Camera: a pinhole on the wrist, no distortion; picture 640 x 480 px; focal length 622.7 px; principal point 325.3 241.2 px. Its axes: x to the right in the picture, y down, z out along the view. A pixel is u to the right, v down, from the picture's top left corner.
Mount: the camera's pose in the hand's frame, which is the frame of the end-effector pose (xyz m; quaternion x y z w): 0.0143 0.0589 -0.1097 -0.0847 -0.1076 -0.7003 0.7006
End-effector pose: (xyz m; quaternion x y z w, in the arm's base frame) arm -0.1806 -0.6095 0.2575 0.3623 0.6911 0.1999 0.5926
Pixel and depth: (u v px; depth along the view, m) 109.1 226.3 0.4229
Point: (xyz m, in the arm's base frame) 0.1508 -0.4488 0.4291
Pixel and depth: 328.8 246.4 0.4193
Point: 0.1480 -0.5399 0.3101
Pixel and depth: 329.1 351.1 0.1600
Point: -0.1114 -0.5223 0.2938
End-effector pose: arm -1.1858 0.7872 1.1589 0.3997 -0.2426 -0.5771 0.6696
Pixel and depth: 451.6 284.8 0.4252
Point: -1.3814 0.6768 1.4108
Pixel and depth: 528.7 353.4 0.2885
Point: -1.3002 0.6834 1.2985
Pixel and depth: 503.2 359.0 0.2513
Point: -1.2612 0.6973 1.2848
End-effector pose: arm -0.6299 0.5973 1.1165 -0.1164 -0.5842 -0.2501 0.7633
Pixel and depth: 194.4 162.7 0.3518
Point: -0.6945 0.8954 1.1635
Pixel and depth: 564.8 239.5 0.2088
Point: -0.7031 0.6808 1.1600
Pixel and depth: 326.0 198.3 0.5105
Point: -0.8531 0.9513 1.2140
